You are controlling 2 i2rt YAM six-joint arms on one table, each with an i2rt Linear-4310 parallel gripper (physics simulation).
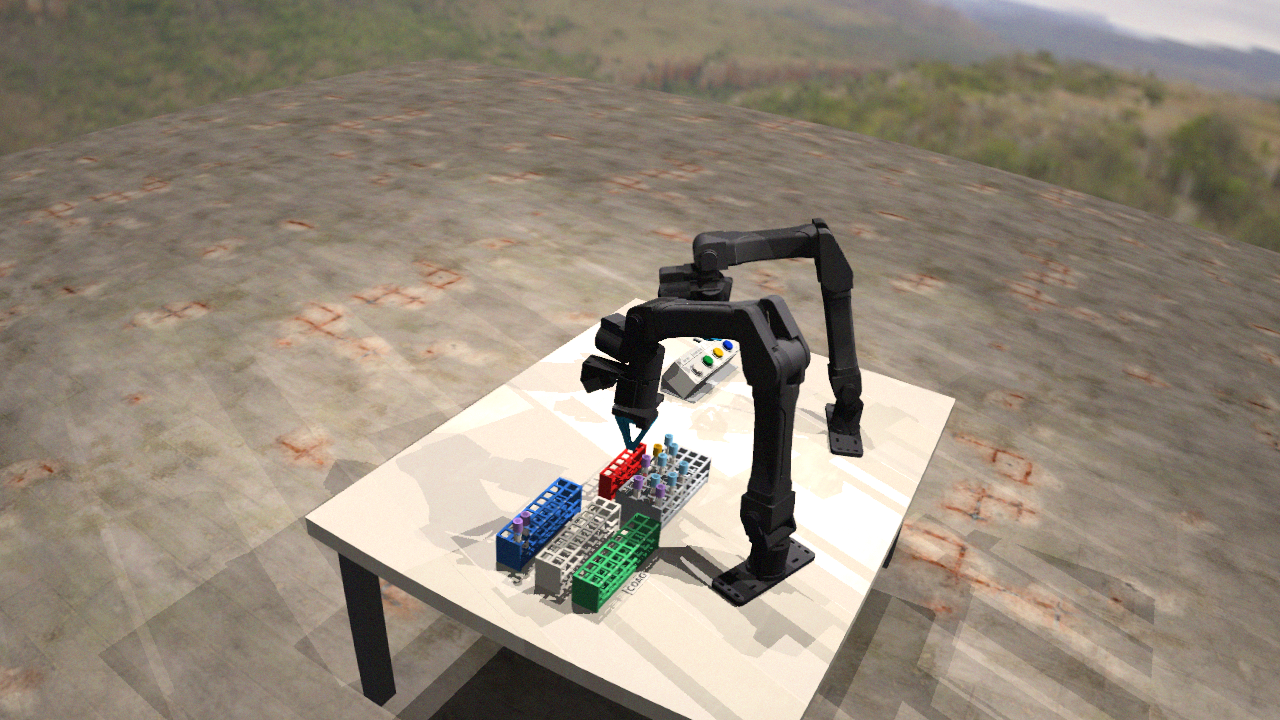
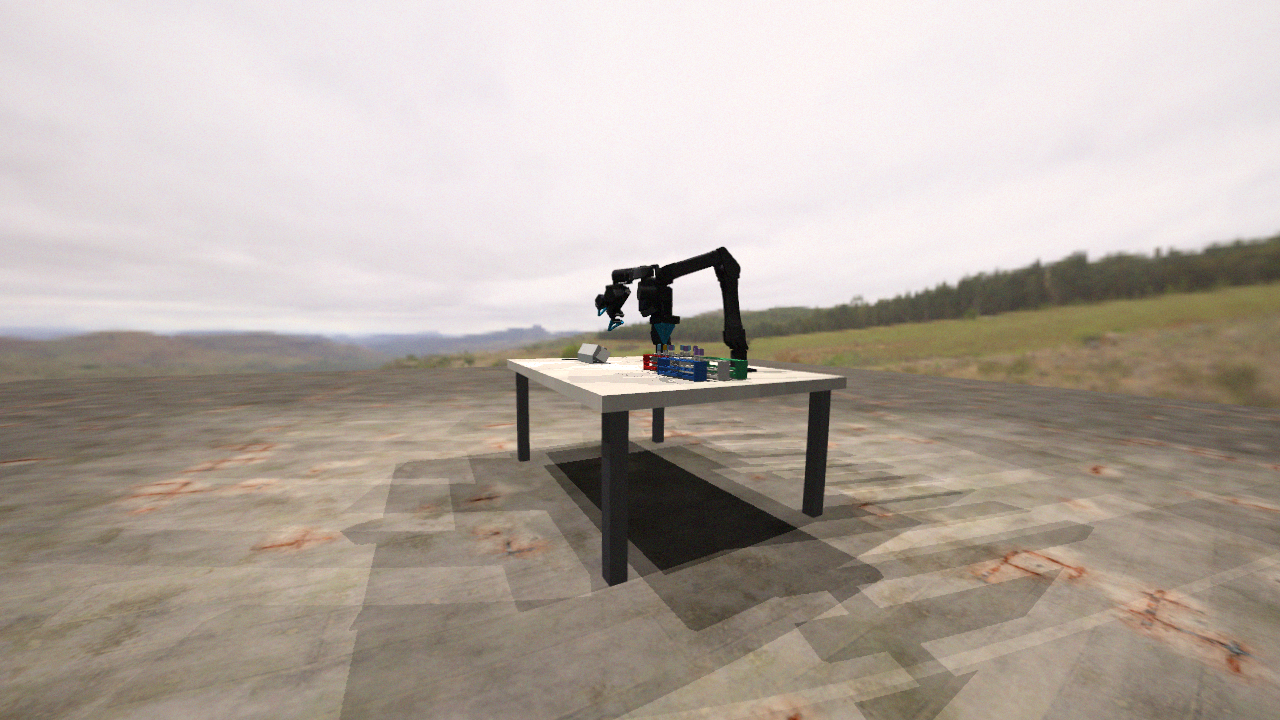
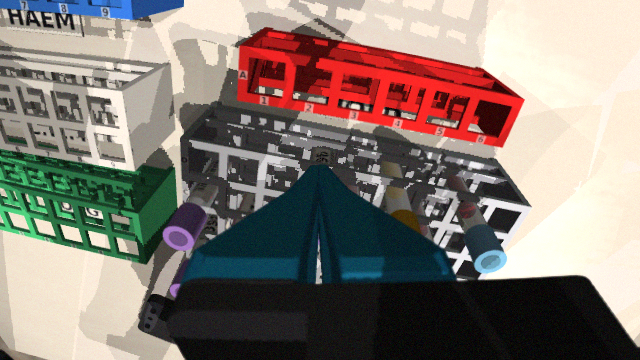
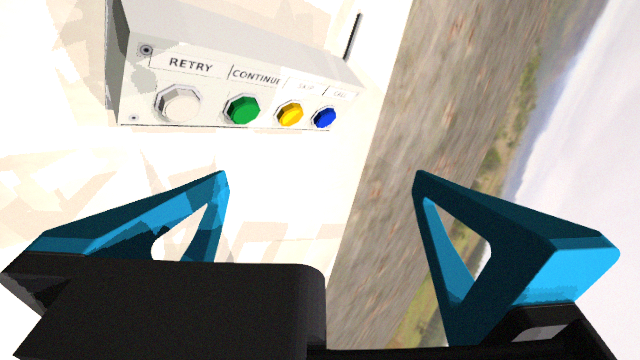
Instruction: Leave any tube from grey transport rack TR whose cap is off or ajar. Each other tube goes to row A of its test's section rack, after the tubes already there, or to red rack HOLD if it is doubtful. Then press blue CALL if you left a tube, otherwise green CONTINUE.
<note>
My left gripper (image 1: pixel 630 449) is shut, holding nothing. Also in view: a tube (image 3: pixel 397 202). My right gripper (image 4: pixel 320 180) is open and holds nothing. Further things: a button box (image 4: pixel 220 59).
My left gripper is seen too in image 3 (image 3: pixel 318 178). Image 4 misses the tube: it is out of frame.
</note>
